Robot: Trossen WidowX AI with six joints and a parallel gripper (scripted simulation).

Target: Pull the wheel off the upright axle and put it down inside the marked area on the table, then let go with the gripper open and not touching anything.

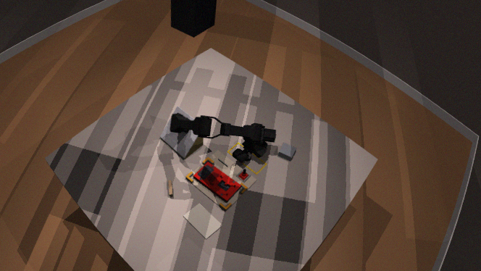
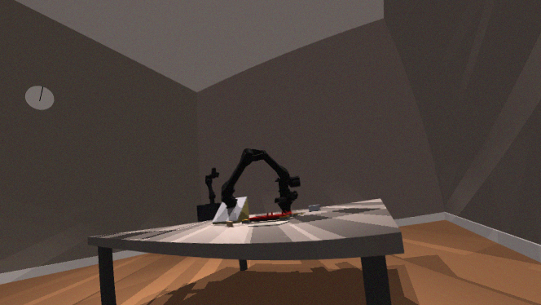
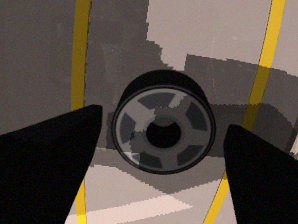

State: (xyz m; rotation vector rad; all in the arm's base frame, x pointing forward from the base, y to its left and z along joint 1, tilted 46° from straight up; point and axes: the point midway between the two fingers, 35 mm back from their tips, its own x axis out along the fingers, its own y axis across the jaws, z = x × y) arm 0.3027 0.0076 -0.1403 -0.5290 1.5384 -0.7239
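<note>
Right now the wheel is right at my gripper tip. From my gripper tip the other things lie so: upright axle (100 mm to the right, 50 mm ahead, 20 mm above); then small wooden stick (380 mm to the right, 170 mm behind); then small grey block (150 mm to the left, 140 mm ahead, 10 mm above).
</note>
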